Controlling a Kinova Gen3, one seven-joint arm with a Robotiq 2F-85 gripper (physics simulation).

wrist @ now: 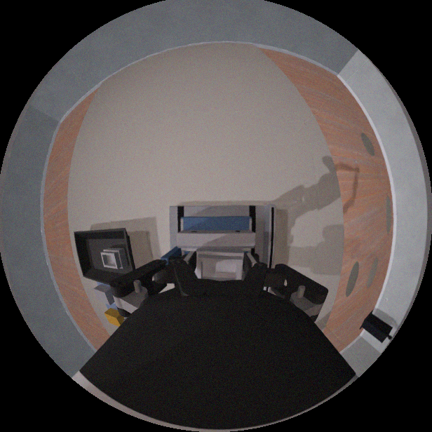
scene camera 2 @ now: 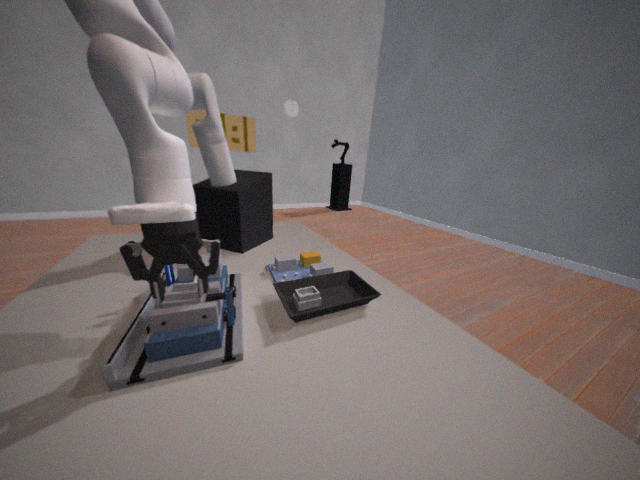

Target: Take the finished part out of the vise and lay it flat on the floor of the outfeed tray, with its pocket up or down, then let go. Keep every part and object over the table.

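Where they show: gripper, between the fingertips: [scene camera 2: 182, 296]; arm's base, origin of its link: [scene camera 2: 224, 182].
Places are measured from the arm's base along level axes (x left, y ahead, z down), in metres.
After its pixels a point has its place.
The finished part [scene camera 2: 181, 296] @(y 0.523, x -0.179, z 0.140 m) [wrist: 219, 266], a light grey block with a rectangular pocket facing up, sits in the vise [scene camera 2: 183, 316] @(y 0.550, x -0.180, z 0.163 m) [wrist: 216, 239] behind its front grey jaw. My gripper [scene camera 2: 180, 293] @(y 0.519, x -0.177, z 0.144 m) [wrist: 219, 259] points down and is open, with one fingertip on each side of the part's upper portion. No grip on it shows; the fingers partly hide its sides. The black outfeed tray [scene camera 2: 351, 290] @(y 0.537, x 0.213, z 0.236 m) [wrist: 93, 250] stands beside the vise, to its right in the scene view and to its left in the wrist view.
Another pocketed grey part [scene camera 2: 307, 298] @(y 0.546, x 0.066, z 0.209 m) [wrist: 111, 259] lies in the tray. Behind the tray is a blue plate [scene camera 2: 291, 273] @(y 0.367, x 0.110, z 0.240 m) with grey blocks and a yellow block [scene camera 2: 310, 258] @(y 0.352, x 0.187, z 0.210 m) [wrist: 114, 317]. A blue upright piece [scene camera 2: 169, 274] @(y 0.354, x -0.202, z 0.173 m) stands by the vise's rear. A black box [scene camera 2: 232, 211] @(y 0.106, x 0.001, z 0.091 m) stands farther back.
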